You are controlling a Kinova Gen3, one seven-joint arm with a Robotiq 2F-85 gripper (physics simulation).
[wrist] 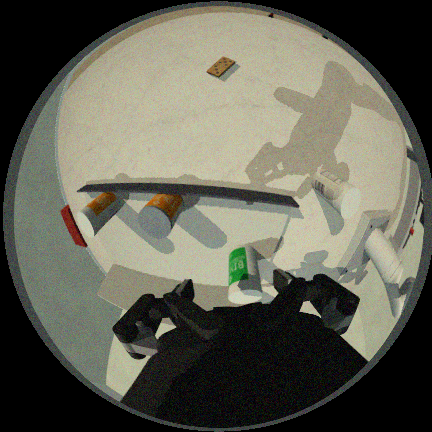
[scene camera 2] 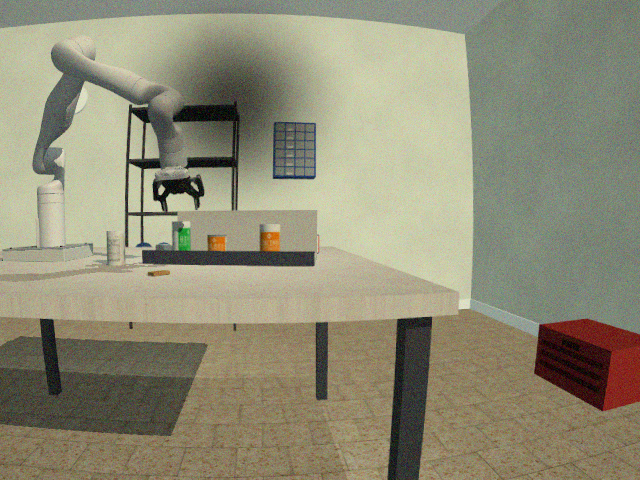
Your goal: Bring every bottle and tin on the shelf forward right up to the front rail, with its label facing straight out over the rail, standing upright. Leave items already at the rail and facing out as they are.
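Seen in the pictures: gripper, between the fingertips: (wrist: pixel 233 283) (scene camera 2: pixel 181 210); arm's base, origin of its link: (wrist: pixel 371 238) (scene camera 2: pixel 52 246).
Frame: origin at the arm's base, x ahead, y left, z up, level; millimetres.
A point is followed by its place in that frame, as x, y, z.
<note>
A green-labelled bottle with a white cap (scene camera 2: pixel 184 238) @(461, -101, 25) (wrist: pixel 239 265) @(455, -102, 26) stands upright on the shelf, set back from the dark front rail (scene camera 2: pixel 227 258) @(581, -270, -24) (wrist: pixel 200 191) @(489, -238, -12). Its green label is turned partly to the right in the scene view; its left part shows pale. A short orange tin (scene camera 2: pixel 217 243) @(555, -255, 16) (wrist: pixel 169 204) @(532, -240, 16) stands close behind the rail, label facing out. An orange-labelled bottle with a white cap (scene camera 2: pixel 269 239) @(694, -298, 28) (wrist: pixel 102 204) @(674, -280, 20) stands at the rail farther right in the scene view, label facing out. My gripper (scene camera 2: pixel 180 208) @(454, -177, 111) (wrist: pixel 233 283) @(454, -177, 111) is open and empty, above the green-labelled bottle, fingertips spread to either side.
A white bottle (scene camera 2: pixel 115 249) @(265, -231, 2) (wrist: pixel 332 189) @(285, -218, 24) stands on the table beyond the shelf's end, near the robot base. A brown domino (scene camera 2: pixel 158 272) @(405, -462, -36) (wrist: pixel 221 67) @(405, -440, -35) lies in front of the rail. The shelf's pale back panel (scene camera 2: pixel 297 227) @(841, -44, 56) (wrist: pixel 145 283) @(748, -12, 3) rises behind the items.
</note>
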